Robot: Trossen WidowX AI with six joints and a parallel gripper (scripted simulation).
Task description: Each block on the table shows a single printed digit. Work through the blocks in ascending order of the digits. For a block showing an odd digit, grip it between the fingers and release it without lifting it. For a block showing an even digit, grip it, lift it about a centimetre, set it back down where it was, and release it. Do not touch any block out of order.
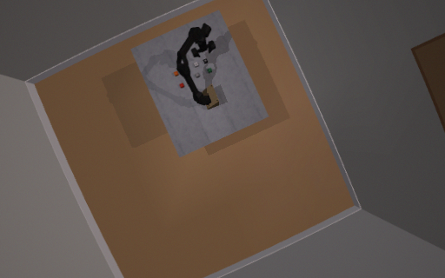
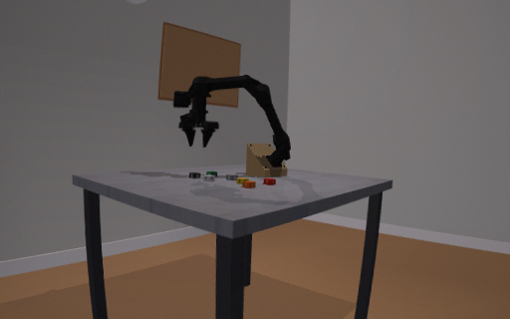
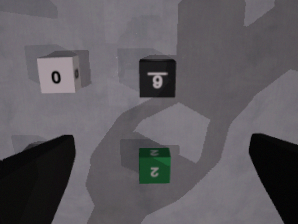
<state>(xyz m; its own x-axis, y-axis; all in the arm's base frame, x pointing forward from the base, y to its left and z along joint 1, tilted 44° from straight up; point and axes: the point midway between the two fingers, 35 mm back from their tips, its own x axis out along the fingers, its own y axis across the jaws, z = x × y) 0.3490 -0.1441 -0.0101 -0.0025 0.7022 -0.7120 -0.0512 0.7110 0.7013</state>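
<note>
Right now the white block is 110 mm below my gripper tip, 90 mm to the left of it and 10 mm ahead of it. From my gripper tip the other things lie so: green block 110 mm below, 90 mm behind, 10 mm to the right; black block 110 mm below, 10 mm ahead; grey block 120 mm to the left, 110 mm below, 90 mm behind.
</note>
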